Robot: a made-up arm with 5 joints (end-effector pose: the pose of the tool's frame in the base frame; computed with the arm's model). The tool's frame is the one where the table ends.
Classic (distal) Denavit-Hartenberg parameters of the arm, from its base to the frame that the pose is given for. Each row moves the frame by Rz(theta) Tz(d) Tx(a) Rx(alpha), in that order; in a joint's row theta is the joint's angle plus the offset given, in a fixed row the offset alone. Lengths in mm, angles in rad.
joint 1: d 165.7, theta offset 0, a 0, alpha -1.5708
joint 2: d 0, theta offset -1.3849, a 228.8, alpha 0
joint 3: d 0, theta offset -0.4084, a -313.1, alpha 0
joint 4: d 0, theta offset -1.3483, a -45.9, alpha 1.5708
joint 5: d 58.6, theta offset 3.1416, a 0, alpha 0
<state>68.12 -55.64 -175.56 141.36 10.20</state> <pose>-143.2 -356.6 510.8 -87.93 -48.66 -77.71</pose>
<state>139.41 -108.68 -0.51 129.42 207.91</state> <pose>-47.0 40.3 228.5 144.69 -98.52 31.04</pose>
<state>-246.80 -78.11 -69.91 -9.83 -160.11</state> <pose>50.7 -118.2 620.6 -20.34 19.19 131.06</pose>
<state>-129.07 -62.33 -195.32 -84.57 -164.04</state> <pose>294.2 362.4 235.6 -161.00 -50.72 -22.03</pose>
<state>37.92 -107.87 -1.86 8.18 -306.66</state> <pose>67.3 52.5 361.8 -84.85 11.49 -73.35</pose>
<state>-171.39 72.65 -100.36 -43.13 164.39</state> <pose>-495.2 -75.0 -21.7 -140.28 -30.10 101.85</pose>
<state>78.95 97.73 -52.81 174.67 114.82</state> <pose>10.0 51.4 -97.1 -37.75 12.22 13.22</pose>
